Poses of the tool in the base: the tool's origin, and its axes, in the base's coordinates. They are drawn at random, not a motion.
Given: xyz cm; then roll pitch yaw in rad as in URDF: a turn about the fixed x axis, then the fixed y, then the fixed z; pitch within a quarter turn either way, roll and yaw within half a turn.
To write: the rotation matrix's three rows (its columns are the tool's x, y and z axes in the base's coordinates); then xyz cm. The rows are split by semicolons. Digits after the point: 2 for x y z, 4 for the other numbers.
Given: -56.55, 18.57, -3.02, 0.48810, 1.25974, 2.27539
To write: -0.1982, -0.9621, -0.1874; 0.2332, -0.2320, 0.9444; -0.9520, 0.1435, 0.2703; -56.55, 18.57, -3.02
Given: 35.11, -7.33, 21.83, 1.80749, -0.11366, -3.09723
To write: -0.9926, 0.0997, -0.0697; -0.0441, 0.2391, 0.9700; 0.1134, 0.9658, -0.2330; 35.11, -7.33, 21.83
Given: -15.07, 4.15, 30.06, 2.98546, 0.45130, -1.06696
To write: 0.4345, -0.8323, -0.3442; -0.7881, -0.5363, 0.3022; -0.4361, 0.1399, -0.8889; -15.07, 4.15, 30.06
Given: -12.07, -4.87, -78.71, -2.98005, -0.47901, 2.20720
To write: -0.5274, 0.7497, -0.3997; 0.7137, 0.6462, 0.2703; 0.4609, -0.1427, -0.8759; -12.07, -4.87, -78.71
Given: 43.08, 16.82, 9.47, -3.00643, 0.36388, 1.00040
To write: 0.5046, 0.8081, -0.3038; 0.7866, -0.5754, -0.2241; -0.3559, -0.1259, -0.9260; 43.08, 16.82, 9.47
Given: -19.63, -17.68, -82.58, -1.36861, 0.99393, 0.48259
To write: 0.4831, -0.8205, -0.3055; 0.2531, -0.2032, 0.9459; -0.8382, -0.5343, 0.1095; -19.63, -17.68, -82.58
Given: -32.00, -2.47, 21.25, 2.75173, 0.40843, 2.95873
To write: -0.9024, 0.0198, 0.4304; 0.1669, 0.9370, 0.3069; -0.3972, 0.3488, -0.8489; -32.00, -2.47, 21.25
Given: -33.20, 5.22, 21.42, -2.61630, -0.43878, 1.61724
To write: -0.0420, 0.8544, -0.5180; 0.9043, 0.2530, 0.3439; 0.4248, -0.4540, -0.7832; -33.20, 5.22, 21.42
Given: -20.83, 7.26, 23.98, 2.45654, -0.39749, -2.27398
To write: -0.5962, -0.4323, -0.6765; -0.7033, 0.6876, 0.1805; 0.3871, 0.5834, -0.7140; -20.83, 7.26, 23.98
